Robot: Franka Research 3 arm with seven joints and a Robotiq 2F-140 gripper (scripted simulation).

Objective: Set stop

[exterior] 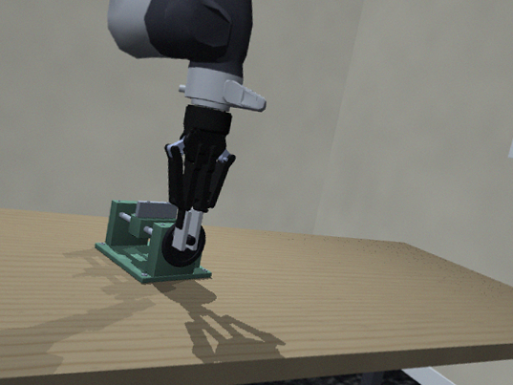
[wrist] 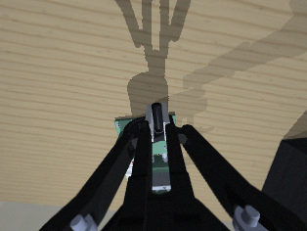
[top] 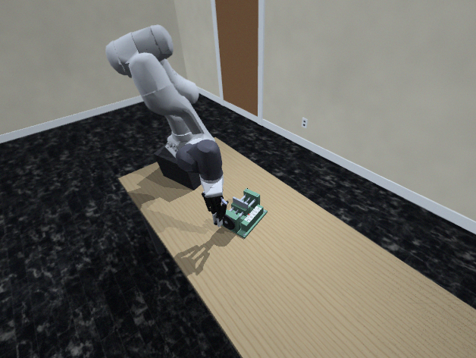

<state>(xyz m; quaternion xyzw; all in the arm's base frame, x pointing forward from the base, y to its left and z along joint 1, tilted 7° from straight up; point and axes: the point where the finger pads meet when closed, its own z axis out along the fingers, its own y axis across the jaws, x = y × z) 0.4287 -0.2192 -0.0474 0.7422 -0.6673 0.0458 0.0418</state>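
Right now my hand is 20 mm to the right of the black handwheel and 20 mm above it. Also, from my hand: stop block 140 mm to the left, 20 mm below, 20 mm ahead.
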